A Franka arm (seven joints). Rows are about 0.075 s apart.
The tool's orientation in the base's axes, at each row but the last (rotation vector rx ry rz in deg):
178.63 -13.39 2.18
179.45 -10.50 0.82
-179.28 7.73 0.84
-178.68 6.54 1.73
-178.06 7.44 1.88
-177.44 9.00 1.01
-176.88 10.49 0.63
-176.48 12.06 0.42
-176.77 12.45 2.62
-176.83 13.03 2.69
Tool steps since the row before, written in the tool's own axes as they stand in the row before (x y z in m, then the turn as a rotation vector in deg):
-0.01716 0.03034 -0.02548 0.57 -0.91 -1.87
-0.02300 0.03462 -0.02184 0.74 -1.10 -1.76
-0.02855 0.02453 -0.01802 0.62 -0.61 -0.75
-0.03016 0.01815 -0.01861 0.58 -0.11 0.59
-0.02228 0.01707 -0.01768 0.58 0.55 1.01
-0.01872 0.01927 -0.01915 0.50 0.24 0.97
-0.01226 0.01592 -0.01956 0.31 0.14 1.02
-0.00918 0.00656 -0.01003 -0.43 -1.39 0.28
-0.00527 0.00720 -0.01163 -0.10 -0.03 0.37
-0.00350 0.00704 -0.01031 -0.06 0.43 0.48
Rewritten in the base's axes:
-0.02208 -0.02702 0.02543 0.66 0.85 1.87
-0.02707 -0.03160 0.02175 0.85 1.01 1.76
-0.03039 -0.02216 0.01807 0.68 0.55 0.75
-0.03106 -0.01630 0.01884 0.58 0.08 -0.60
-0.02328 -0.01571 0.01765 0.51 -0.56 -1.04
-0.02040 -0.01805 0.01861 0.46 -0.25 -0.99
-0.01398 -0.01531 0.01889 0.29 -0.13 -1.03
-0.00998 -0.00579 0.00974 -0.24 1.45 -0.20
-0.00593 -0.00697 0.01145 -0.10 0.06 -0.36
-0.00422 -0.00695 0.01010 -0.14 -0.39 -0.50

